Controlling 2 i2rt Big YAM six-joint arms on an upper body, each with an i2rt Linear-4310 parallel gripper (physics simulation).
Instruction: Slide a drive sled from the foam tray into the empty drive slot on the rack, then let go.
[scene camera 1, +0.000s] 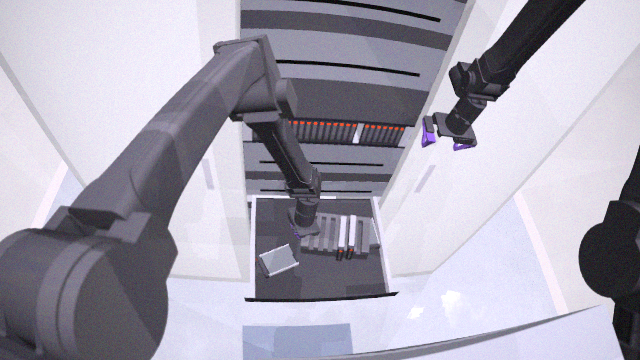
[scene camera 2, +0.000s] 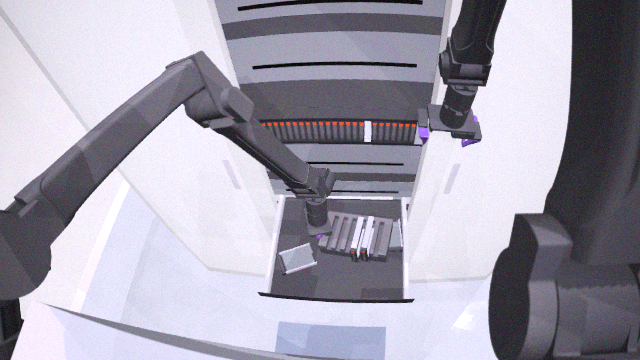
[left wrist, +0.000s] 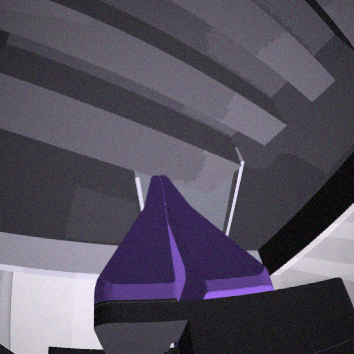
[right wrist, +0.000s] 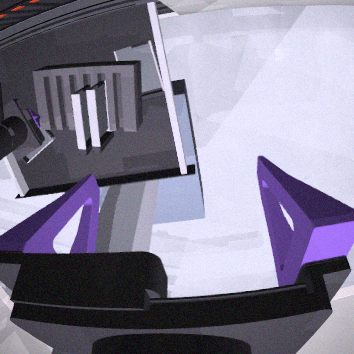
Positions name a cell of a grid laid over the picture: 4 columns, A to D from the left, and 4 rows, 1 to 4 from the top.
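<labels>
The white cabinet wall (scene camera 1: C3) is 127 cm from the lens, and a shelf (scene camera 1: B4) is 103 cm from the lens. My right gripper (scene camera 1: C2) is 82 cm from the lens, and of the things named here, my right gripper is the nearest to the lens. As for the white cabinet wall and the shelf, their marked spots are 61 cm apart.
</labels>
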